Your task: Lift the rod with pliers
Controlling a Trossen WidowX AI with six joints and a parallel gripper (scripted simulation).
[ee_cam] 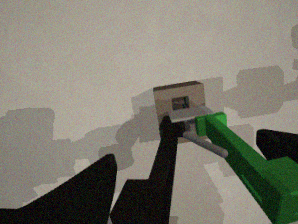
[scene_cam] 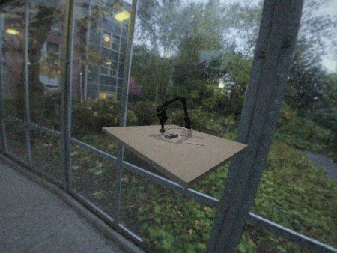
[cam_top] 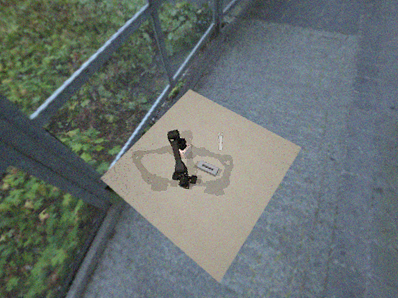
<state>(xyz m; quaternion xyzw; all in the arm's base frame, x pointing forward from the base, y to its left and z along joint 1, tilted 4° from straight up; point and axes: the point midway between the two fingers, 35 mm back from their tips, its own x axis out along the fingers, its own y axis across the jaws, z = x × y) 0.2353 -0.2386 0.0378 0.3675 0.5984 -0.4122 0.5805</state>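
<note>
My gripper tip is 100 mm above the dark holster and 10 mm past it. Also, from my gripper tip: grey block 230 mm to the left, 90 mm below, 50 mm ahead; then white bar 550 mm to the left, 100 mm below, 30 mm behind; then dark rod 230 mm to the left, 100 mm below, 50 mm ahead.
</note>
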